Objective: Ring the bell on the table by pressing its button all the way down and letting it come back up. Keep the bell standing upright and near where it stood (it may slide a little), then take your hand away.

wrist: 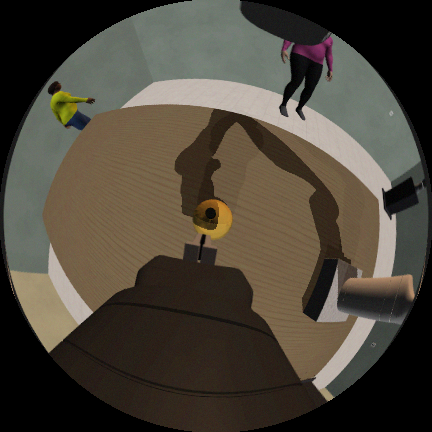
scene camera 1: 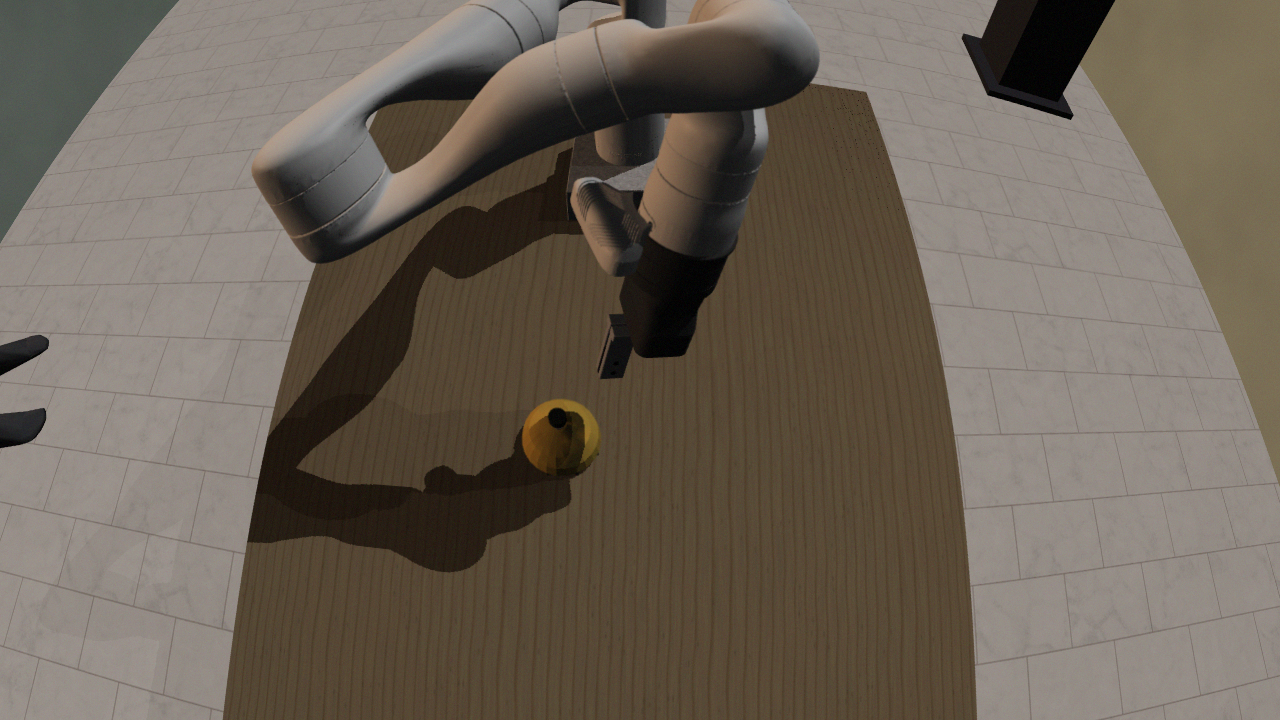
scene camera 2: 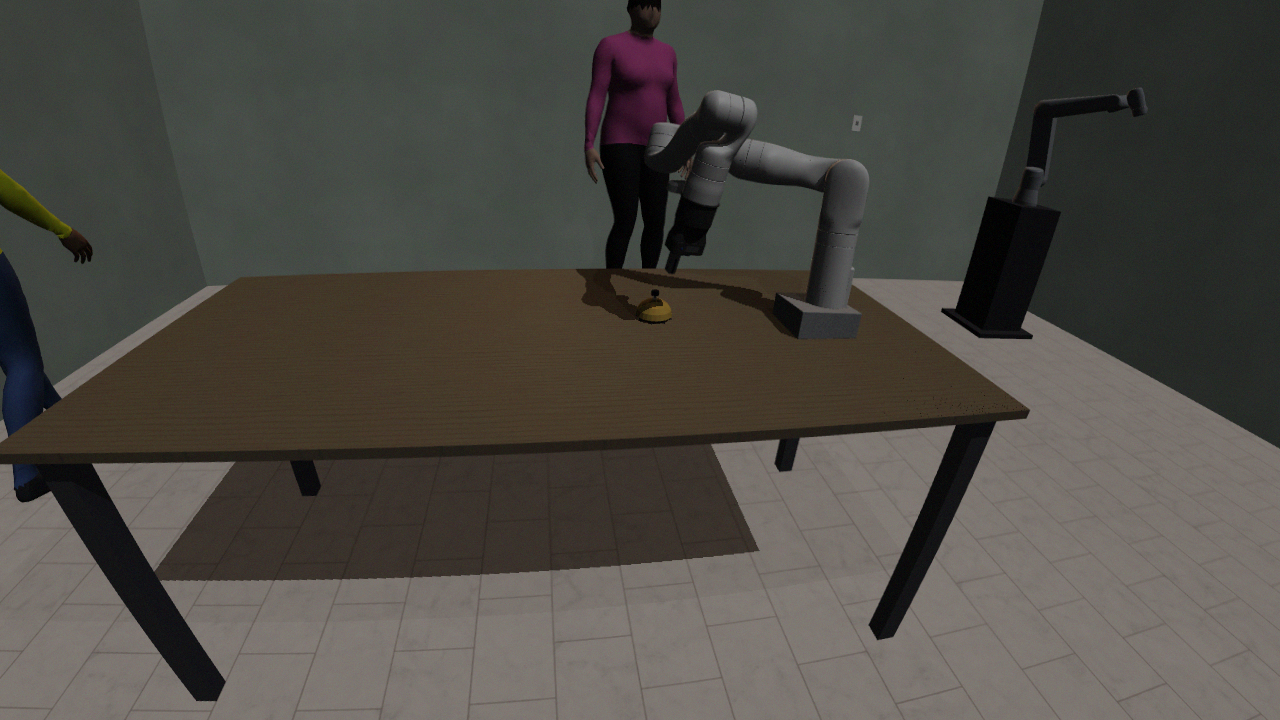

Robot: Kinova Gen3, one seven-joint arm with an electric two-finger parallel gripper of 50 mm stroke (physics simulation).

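Places are measured from the arm's base along level axes (x up, y back, z right), in millimetres.
Pixels of known places: gripper, between the fingertips: [wrist: 202, 242] [scene camera 1: 609, 371] [scene camera 2: 669, 271]; arm's base, origin of its link: [wrist: 346, 294] [scene camera 1: 630, 144] [scene camera 2: 823, 302].
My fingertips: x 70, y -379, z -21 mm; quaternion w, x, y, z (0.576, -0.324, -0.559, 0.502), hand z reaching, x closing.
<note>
Ahead of a thing's pixels: the offset from my fingertips to its top centre. Level surfaces: height alone.
The yellow dome bell @(dy -22, dx -63, dz +50 mm) [scene camera 1: 562, 447] [scene camera 2: 654, 312] [wrist: 222, 222] stands upright on the wooden table @(dx -129 mm) [scene camera 1: 760, 537] [scene camera 2: 402, 376] [wrist: 125, 165]. Its black button @(dy -22, dx -63, dz +50 mm) [scene camera 1: 556, 417] [scene camera 2: 655, 292] [wrist: 210, 213] sticks up at the top of the dome. My gripper [scene camera 1: 611, 374] [scene camera 2: 671, 269] [wrist: 202, 242] is shut and empty. It hangs tilted in the air above the table, higher than the button and apart from the bell. In scene camera 2 its tips are slightly right of the button; in the wrist view they show just below the dome.
The arm's base block [scene camera 2: 818, 320] [wrist: 327, 292] stands on the table. A person in a magenta top [scene camera 2: 637, 89] [wrist: 306, 60] stands behind the table. A person in yellow [wrist: 67, 107] is beyond the table's far end. A black pedestal [scene camera 1: 1038, 53] [scene camera 2: 1006, 259] [wrist: 401, 196] stands on the floor.
</note>
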